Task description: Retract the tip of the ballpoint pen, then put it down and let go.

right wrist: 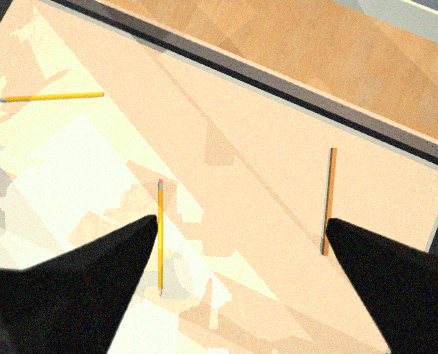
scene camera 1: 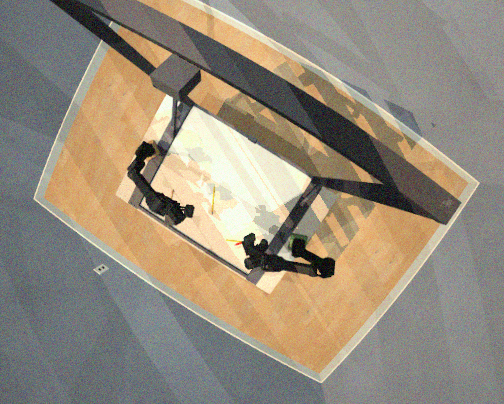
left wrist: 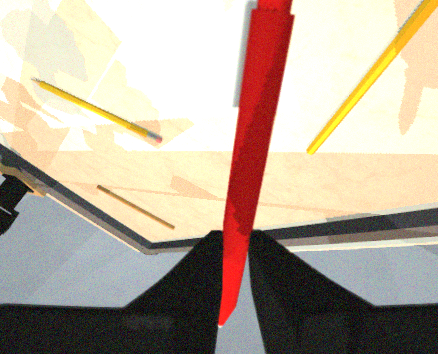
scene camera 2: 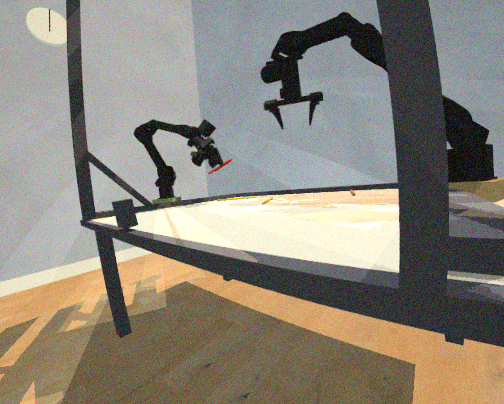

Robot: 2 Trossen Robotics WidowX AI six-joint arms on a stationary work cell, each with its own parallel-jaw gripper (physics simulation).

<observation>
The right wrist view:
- my right gripper: 241,224
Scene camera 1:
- overhead beam: 267,88
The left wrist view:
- my left gripper: 235,241
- red ballpoint pen: 265,39
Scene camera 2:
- my right gripper: 296,127
</observation>
